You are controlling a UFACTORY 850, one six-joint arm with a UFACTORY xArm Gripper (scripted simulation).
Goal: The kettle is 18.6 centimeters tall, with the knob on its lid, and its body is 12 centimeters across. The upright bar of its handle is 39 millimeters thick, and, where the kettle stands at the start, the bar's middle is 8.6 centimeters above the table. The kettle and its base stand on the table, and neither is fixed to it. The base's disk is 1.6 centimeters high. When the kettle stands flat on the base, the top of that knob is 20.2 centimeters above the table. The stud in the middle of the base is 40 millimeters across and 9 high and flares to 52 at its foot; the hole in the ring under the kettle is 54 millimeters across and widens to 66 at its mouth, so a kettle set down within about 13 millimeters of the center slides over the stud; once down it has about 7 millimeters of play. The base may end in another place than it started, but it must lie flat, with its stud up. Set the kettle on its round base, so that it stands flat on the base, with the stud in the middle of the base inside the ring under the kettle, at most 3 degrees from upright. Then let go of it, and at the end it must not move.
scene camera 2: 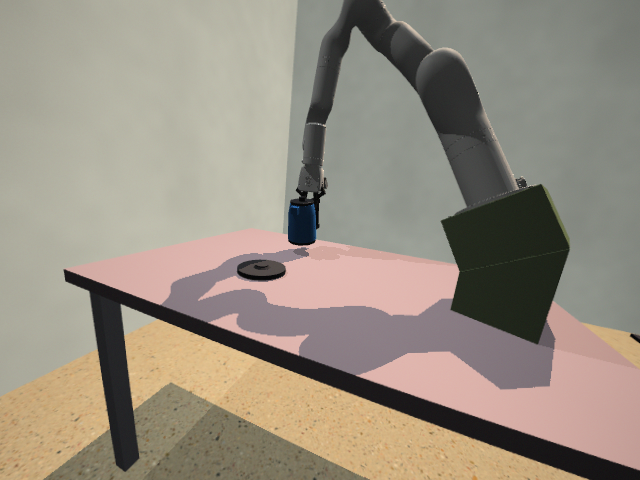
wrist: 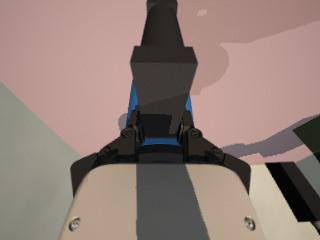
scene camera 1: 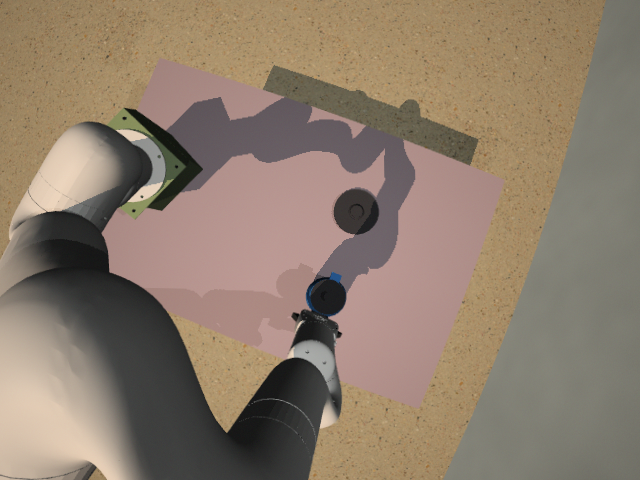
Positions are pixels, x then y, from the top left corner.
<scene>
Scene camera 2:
my gripper: 309,208
blue kettle: 303,219
round dark base: 253,269
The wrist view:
my gripper: 160,108
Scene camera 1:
blue kettle: 324,289
round dark base: 356,211
</scene>
